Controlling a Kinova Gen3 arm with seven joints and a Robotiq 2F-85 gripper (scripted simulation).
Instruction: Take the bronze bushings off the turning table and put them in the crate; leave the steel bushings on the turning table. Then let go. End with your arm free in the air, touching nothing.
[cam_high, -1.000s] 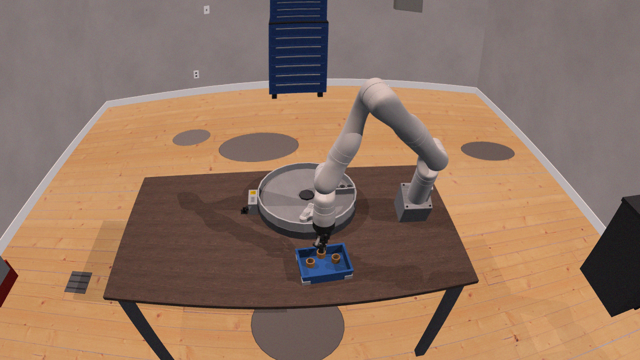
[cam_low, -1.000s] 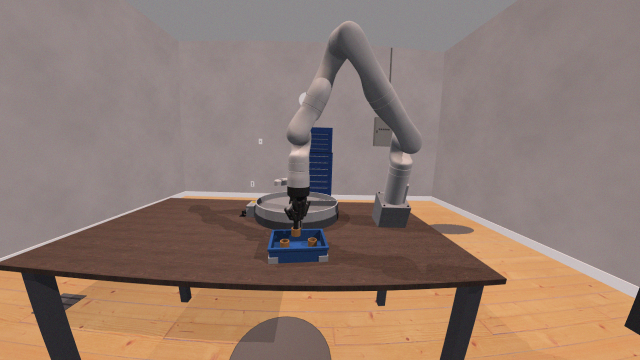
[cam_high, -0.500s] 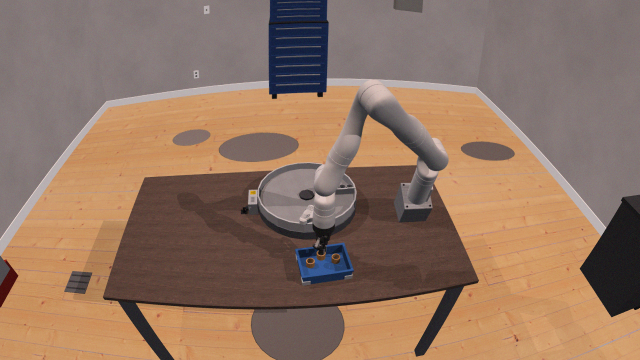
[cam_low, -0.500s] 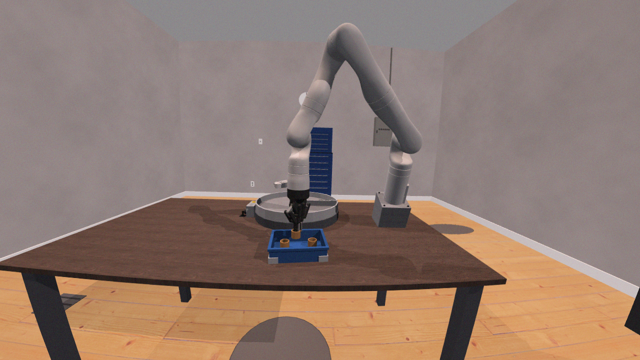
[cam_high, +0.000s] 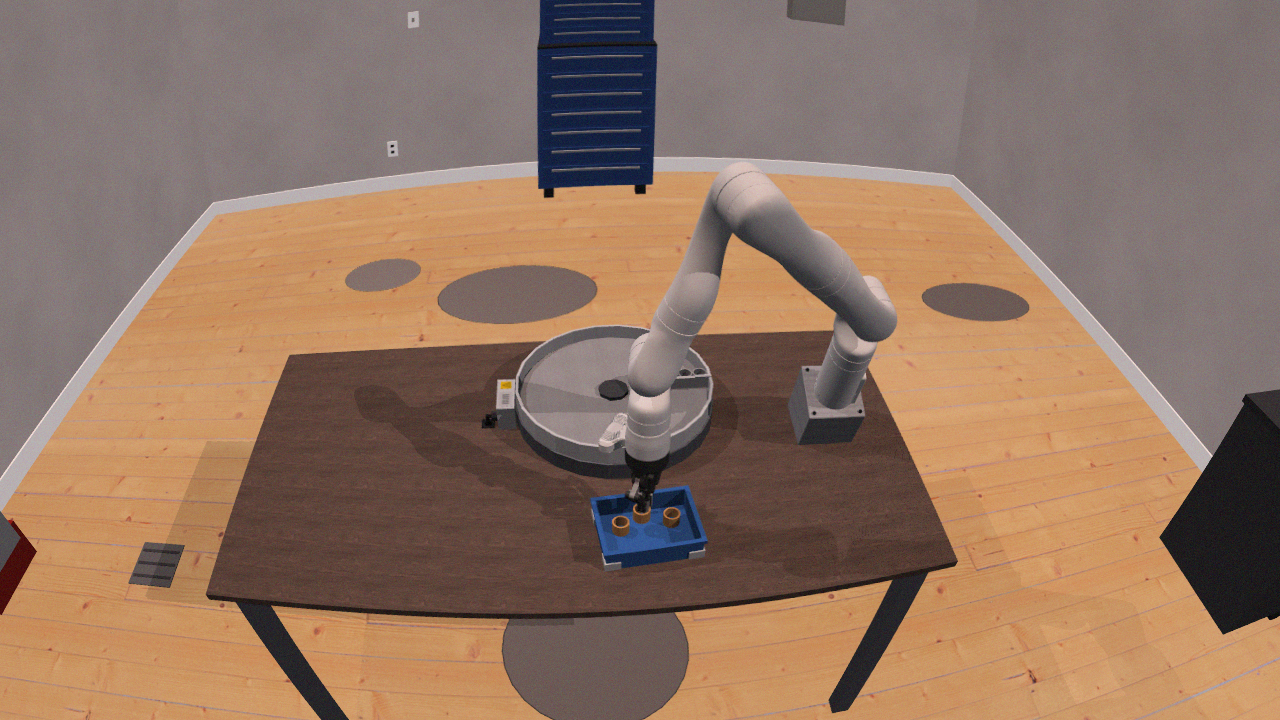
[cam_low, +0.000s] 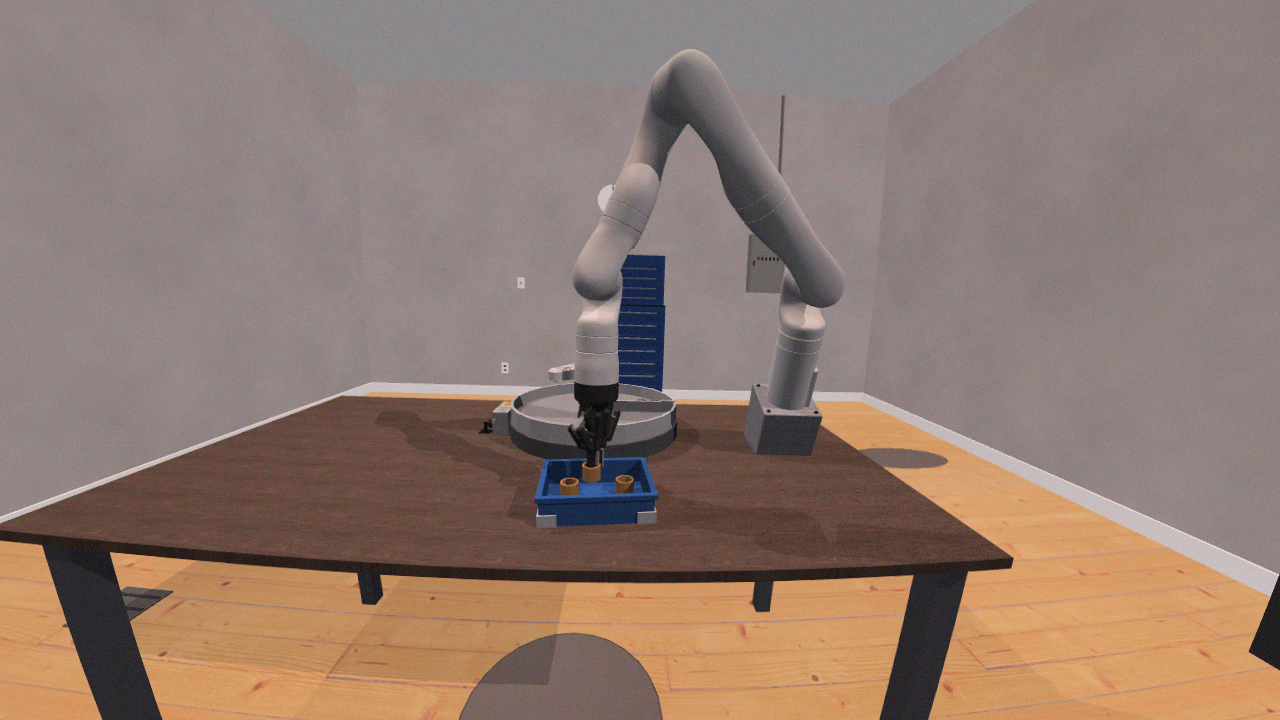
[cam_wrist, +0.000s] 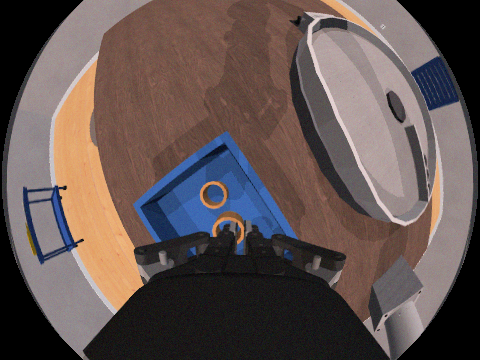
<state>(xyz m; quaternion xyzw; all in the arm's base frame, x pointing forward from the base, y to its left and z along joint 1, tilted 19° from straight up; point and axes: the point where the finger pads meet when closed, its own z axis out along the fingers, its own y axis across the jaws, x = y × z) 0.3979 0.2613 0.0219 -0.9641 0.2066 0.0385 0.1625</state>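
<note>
The blue crate lies 4 cm below my hand, 3 cm to the left of it and 1 cm behind it. The rest, counted from my hand: round grey turning table (34 cm to the right, 6 cm ahead, 2 cm below).
</note>
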